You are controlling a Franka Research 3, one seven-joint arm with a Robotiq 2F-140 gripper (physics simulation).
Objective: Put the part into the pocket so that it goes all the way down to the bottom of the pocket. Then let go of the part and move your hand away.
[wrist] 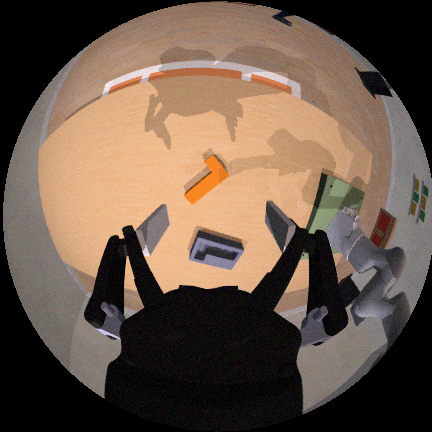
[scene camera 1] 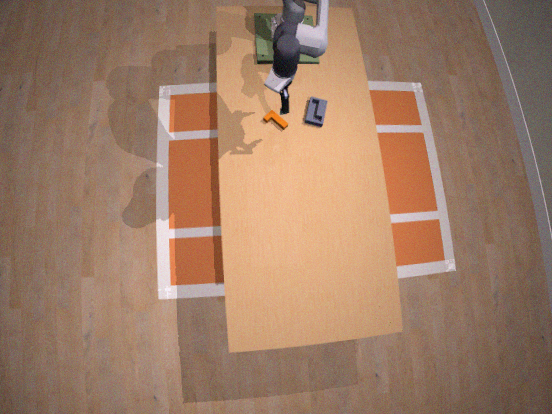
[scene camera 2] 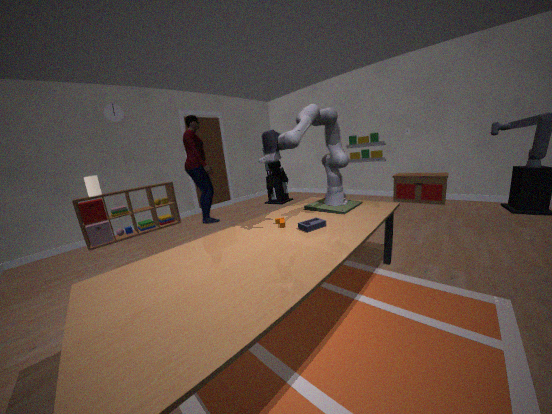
Scene:
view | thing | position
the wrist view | my gripper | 215, 212
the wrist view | orange L-shaped part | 217, 174
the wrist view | grey-blue pocket block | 210, 249

